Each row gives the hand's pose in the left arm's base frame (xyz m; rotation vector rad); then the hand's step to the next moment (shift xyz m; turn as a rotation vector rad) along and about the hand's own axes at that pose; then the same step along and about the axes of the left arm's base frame.
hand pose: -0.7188 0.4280 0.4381 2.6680 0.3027 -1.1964
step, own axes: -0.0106 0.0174 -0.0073 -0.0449 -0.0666 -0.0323
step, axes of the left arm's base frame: 0.0029 -0.0158 0.0145 -0.0240 0.0678 0.0482
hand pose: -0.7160 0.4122 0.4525 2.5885 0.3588 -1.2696
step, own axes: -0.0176 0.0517 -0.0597 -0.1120 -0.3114 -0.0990
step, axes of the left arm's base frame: 0.0502 -0.0319 0.0549 -0.0927 0.3117 0.1164
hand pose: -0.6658 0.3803 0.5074 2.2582 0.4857 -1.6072
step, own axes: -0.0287 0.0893 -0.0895 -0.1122 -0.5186 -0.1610
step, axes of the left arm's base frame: 0.1066 -0.0415 0.0610 -0.1349 0.5238 0.1221
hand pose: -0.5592 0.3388 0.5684 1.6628 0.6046 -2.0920
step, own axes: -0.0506 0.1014 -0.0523 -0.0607 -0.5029 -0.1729
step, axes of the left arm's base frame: 0.1092 -0.0524 0.0302 -0.1276 0.5153 0.0682
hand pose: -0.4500 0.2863 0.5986 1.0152 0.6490 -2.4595
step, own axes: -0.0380 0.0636 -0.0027 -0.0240 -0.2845 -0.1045
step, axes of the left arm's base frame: 0.0595 -0.0432 0.0094 -0.0753 0.2933 0.0268
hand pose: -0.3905 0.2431 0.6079 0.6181 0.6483 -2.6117
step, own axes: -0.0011 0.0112 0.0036 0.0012 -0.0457 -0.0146
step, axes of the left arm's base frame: 0.0048 -0.0108 -0.0005 -0.0170 0.0447 0.0035
